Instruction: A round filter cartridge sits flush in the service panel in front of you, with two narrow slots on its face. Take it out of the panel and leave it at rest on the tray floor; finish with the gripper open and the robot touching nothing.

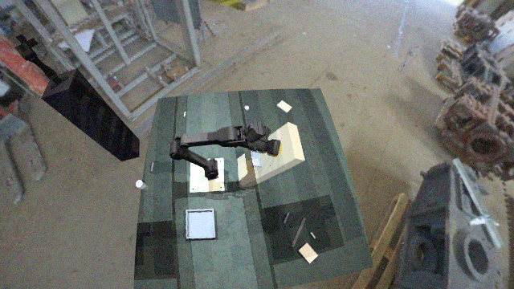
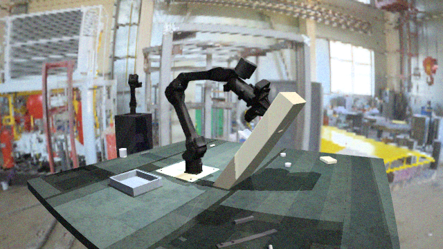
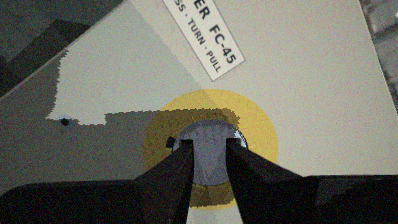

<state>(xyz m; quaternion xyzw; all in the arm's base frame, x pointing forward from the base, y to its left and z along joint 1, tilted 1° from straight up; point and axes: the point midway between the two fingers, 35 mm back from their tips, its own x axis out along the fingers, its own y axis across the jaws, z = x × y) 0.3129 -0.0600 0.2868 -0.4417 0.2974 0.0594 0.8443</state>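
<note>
Now: the filter cartridge 10 mm below my gripper tip and 10 mm ahead of it. Round my gripper tip: tan service panel 80 mm below, 40 mm behind, 10 mm to the left; then grey tray 470 mm behind, 250 mm below, 200 mm to the right.
</note>
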